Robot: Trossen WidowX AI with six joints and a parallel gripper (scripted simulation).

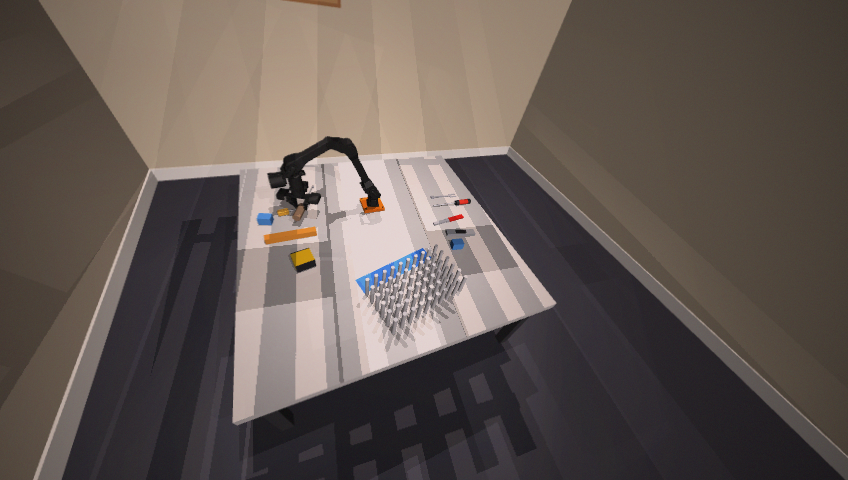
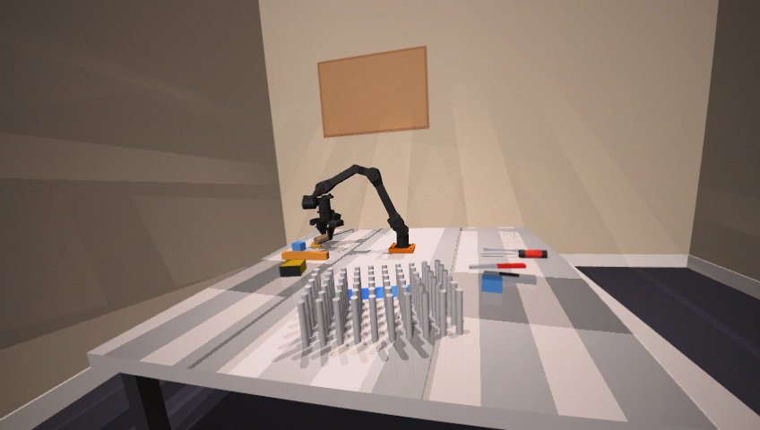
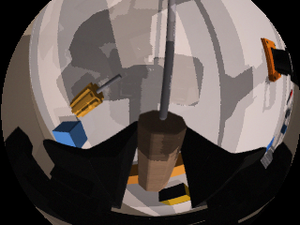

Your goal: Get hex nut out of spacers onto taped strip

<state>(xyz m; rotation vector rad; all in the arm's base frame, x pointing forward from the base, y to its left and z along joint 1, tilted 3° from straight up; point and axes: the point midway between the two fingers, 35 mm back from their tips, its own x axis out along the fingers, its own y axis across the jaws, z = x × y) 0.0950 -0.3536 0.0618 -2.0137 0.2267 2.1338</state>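
Right now my gripper tip is 70 mm past the wooden-handled tool, 20 mm to the right of it and 10 mm below it. From my gripper tip the other things lie so: orange bar (130 mm ahead, 40 mm to the right, 40 mm below); black block (290 mm ahead, 40 mm below, 20 mm to the left); short orange-handled tool (90 mm to the right, 40 mm below, 30 mm behind).
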